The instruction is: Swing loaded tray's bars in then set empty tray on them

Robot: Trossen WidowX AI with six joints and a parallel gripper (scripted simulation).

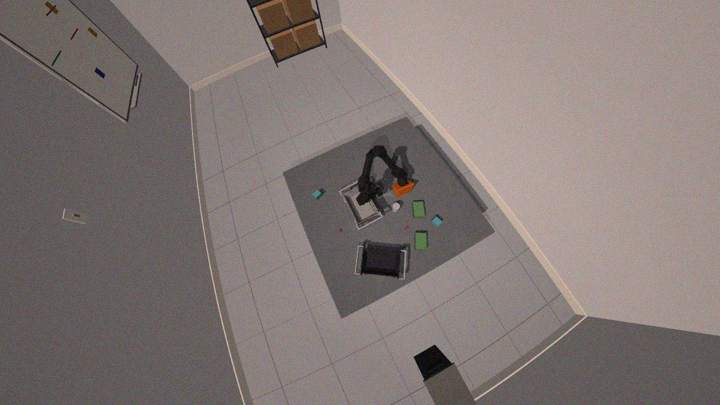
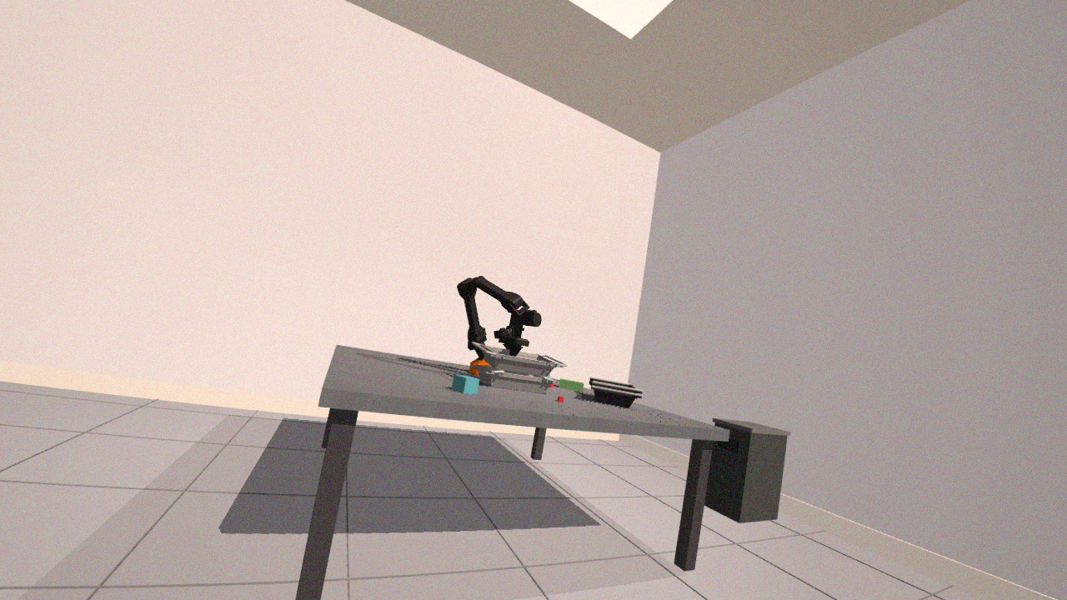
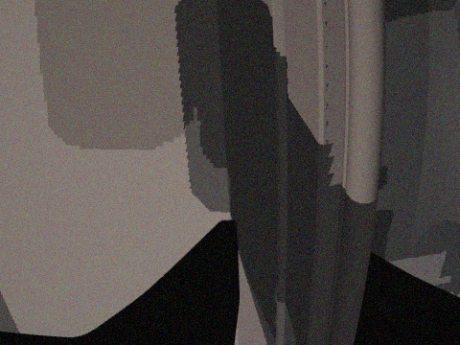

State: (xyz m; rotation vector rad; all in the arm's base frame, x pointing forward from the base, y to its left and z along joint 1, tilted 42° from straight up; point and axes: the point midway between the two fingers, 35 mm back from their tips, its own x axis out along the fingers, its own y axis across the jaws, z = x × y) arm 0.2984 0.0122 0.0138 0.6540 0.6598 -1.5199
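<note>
My gripper tip is now 70 mm short of the grey tray and 30 mm below it.
</note>
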